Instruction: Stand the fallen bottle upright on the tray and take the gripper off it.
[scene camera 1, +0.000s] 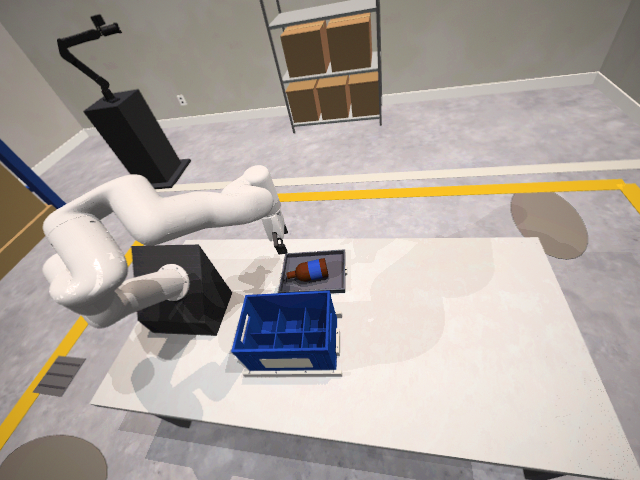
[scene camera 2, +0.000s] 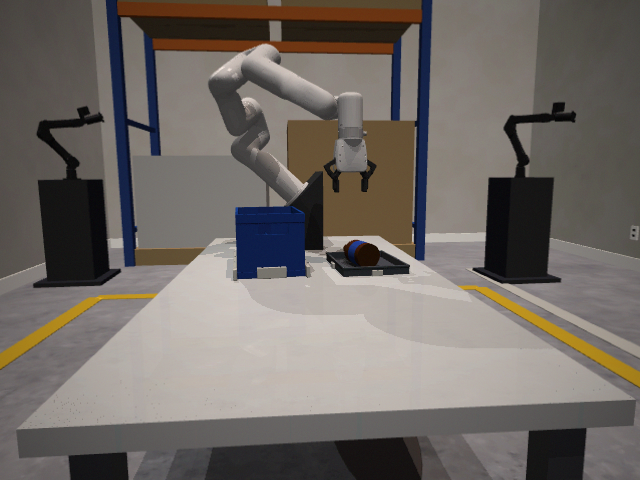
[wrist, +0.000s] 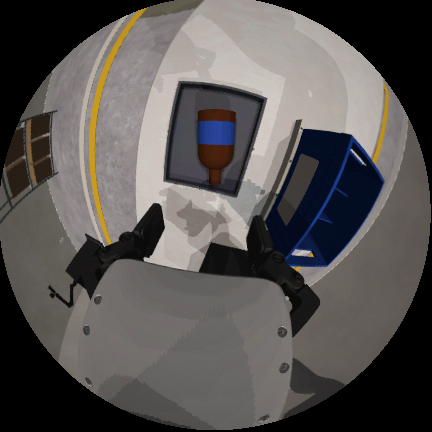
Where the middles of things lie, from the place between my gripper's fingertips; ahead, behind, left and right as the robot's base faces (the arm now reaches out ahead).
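Brown bottle (scene camera 2: 361, 253): my gripper 50 mm short of it, 20 mm to the right of it, 180 mm above it.
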